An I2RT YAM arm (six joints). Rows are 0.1 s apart.
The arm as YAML. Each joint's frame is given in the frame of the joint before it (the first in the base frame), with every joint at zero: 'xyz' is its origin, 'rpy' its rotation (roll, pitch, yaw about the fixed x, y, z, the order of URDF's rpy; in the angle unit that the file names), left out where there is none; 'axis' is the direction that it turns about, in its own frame. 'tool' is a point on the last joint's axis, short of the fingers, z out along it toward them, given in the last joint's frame.
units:
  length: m
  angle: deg
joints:
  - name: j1
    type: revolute
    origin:
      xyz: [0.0, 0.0, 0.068]
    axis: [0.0, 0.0, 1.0]
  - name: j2
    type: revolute
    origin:
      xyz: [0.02, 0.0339, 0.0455]
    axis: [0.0, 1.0, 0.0]
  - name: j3
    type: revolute
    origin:
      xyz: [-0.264, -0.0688, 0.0]
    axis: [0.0, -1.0, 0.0]
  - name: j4
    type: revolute
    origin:
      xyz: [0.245, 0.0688, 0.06]
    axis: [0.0, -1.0, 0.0]
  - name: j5
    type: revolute
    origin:
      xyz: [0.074, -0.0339, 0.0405]
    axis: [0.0, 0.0, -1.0]
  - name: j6
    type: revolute
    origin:
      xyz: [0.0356, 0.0, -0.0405]
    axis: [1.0, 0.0, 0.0]
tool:
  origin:
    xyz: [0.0, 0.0, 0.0]
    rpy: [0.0, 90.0, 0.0]
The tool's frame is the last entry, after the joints.
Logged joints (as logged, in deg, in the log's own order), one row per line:
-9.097 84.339 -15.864 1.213 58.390 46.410
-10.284 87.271 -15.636 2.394 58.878 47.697
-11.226 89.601 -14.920 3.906 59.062 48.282
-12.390 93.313 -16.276 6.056 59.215 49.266
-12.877 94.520 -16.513 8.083 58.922 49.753
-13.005 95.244 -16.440 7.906 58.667 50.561
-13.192 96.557 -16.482 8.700 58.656 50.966
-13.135 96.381 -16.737 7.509 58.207 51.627
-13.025 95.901 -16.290 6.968 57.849 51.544
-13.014 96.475 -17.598 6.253 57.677 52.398
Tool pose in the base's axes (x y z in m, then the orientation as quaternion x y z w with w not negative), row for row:
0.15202 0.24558 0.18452 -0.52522 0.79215 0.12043 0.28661
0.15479 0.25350 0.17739 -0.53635 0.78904 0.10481 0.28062
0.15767 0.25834 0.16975 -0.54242 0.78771 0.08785 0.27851
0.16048 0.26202 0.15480 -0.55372 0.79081 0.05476 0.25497
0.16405 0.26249 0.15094 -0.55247 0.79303 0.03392 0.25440
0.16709 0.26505 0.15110 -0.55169 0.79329 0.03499 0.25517
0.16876 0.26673 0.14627 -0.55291 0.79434 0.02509 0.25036
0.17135 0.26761 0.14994 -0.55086 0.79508 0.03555 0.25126
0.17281 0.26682 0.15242 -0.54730 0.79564 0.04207 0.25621
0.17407 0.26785 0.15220 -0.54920 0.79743 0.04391 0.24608
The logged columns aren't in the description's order. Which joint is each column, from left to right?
Columns, left to right: j6, j2, j4, j5, j1, j3.
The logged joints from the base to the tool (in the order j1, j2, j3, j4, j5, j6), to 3 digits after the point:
58.390 84.339 46.410 -15.864 1.213 -9.097
58.878 87.271 47.697 -15.636 2.394 -10.284
59.062 89.601 48.282 -14.920 3.906 -11.226
59.215 93.313 49.266 -16.276 6.056 -12.390
58.922 94.520 49.753 -16.513 8.083 -12.877
58.667 95.244 50.561 -16.440 7.906 -13.005
58.656 96.557 50.966 -16.482 8.700 -13.192
58.207 96.381 51.627 -16.737 7.509 -13.135
57.849 95.901 51.544 -16.290 6.968 -13.025
57.677 96.475 52.398 -17.598 6.253 -13.014

